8 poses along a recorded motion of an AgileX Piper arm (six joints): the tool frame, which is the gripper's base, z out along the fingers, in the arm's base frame.
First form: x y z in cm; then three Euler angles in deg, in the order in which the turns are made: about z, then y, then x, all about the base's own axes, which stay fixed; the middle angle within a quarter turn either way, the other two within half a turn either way.
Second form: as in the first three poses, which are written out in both.
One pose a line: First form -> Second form
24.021 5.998 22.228 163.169 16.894 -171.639 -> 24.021 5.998 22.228 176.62 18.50 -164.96
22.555 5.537 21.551 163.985 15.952 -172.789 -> 22.555 5.537 21.551 177.27 17.26 -165.41
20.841 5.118 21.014 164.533 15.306 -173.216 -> 20.841 5.118 21.014 177.37 16.51 -165.83
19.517 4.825 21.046 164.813 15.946 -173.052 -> 19.517 4.825 21.046 177.28 17.15 -166.20
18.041 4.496 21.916 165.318 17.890 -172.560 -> 18.041 4.496 21.916 177.08 19.12 -166.98
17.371 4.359 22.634 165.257 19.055 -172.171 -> 17.371 4.359 22.634 176.98 20.33 -167.11
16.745 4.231 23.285 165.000 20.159 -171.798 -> 16.745 4.231 23.285 176.95 21.49 -167.04
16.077 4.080 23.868 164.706 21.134 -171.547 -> 16.077 4.080 23.868 177.04 22.51 -166.87
